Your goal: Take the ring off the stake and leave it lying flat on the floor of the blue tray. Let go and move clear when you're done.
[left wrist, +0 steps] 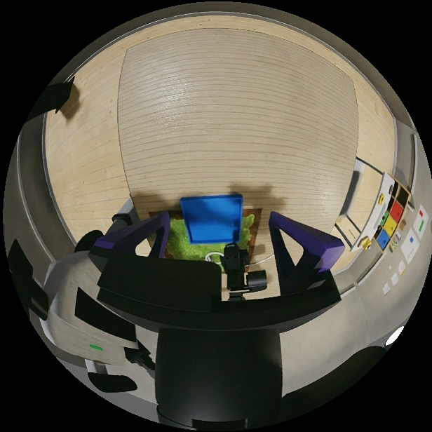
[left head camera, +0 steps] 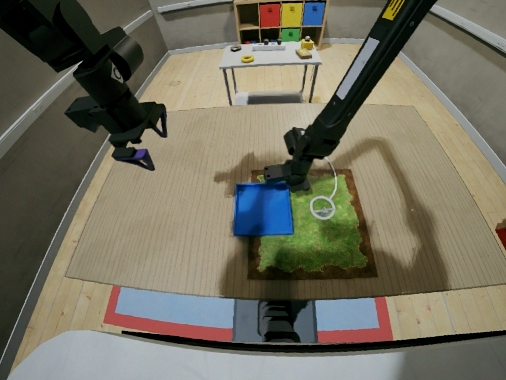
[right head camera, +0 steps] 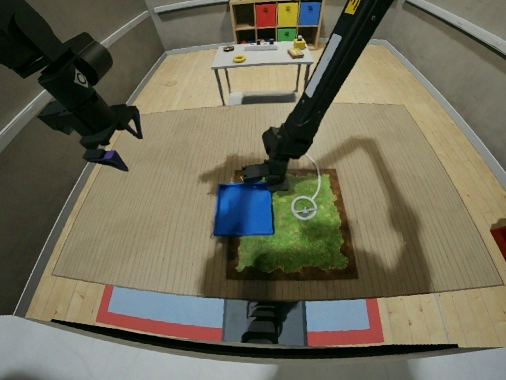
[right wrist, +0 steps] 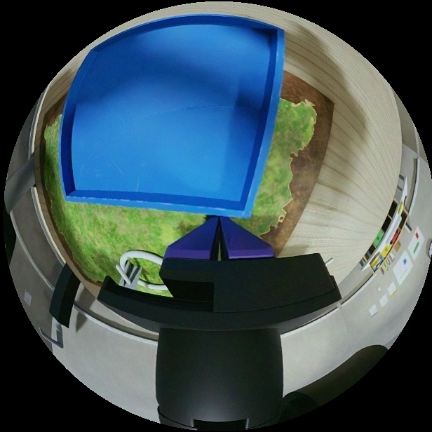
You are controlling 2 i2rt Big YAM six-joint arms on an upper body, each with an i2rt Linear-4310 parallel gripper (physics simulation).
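Frame: origin at the left arm's base, x ahead, y left, z up, level; metres.
Seen in the pictures: left gripper, between the fingertips: (left head camera: pixel 159 152) (right head camera: pixel 133 153); right gripper, between the fingertips: (left head camera: pixel 291 188) (right head camera: pixel 273 188).
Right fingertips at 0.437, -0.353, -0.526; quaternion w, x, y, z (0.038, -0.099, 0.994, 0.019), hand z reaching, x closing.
A point is followed by its place in that frame, as x, y, z.
The white ring (left head camera: pixel 311 208) @[0.354, -0.416, -0.518] (right head camera: pixel 292 208) @[0.355, -0.415, -0.518] (left wrist: pixel 215 252) (right wrist: pixel 142 253) is around the grey stake (left head camera: pixel 324 212) @[0.327, -0.449, -0.490] (right head camera: pixel 305 211) @[0.331, -0.451, -0.489] (right wrist: pixel 131 274) on the grass-patterned mat. A thin white cord-like line (left head camera: pixel 335 180) @[0.470, -0.525, -0.522] (right head camera: pixel 319 180) @[0.469, -0.526, -0.521] runs from it toward the back. The blue tray (left head camera: pixel 263 234) @[0.261, -0.249, -0.507] (right head camera: pixel 244 234) @[0.261, -0.255, -0.507] (left wrist: pixel 212 220) (right wrist: pixel 170 115) has a bare floor. My right gripper (left head camera: pixel 295 184) @[0.437, -0.353, -0.526] (right head camera: pixel 277 186) @[0.437, -0.353, -0.526] (left wrist: pixel 234 240) (right wrist: pixel 219 216) is shut and empty by the tray's back right corner. Its fingertips are hidden in the head views. My left gripper (left head camera: pixel 159 152) @[0.371, -0.014, -0.229] (right head camera: pixel 134 153) @[0.371, -0.014, -0.229] (left wrist: pixel 219 216) is open and empty, far left of the tray.
The grass mat (left head camera: pixel 312 274) @[0.140, -0.398, -0.526] (right head camera: pixel 290 275) @[0.140, -0.396, -0.526] (right wrist: pixel 312 145) lies right of and partly beneath the tray. A white side table (left head camera: pixel 270 63) (right head camera: pixel 262 64) with small objects and a cubby shelf stand at the back. A red object (left head camera: pixel 501 235) (right head camera: pixel 500 240) shows at the right edge.
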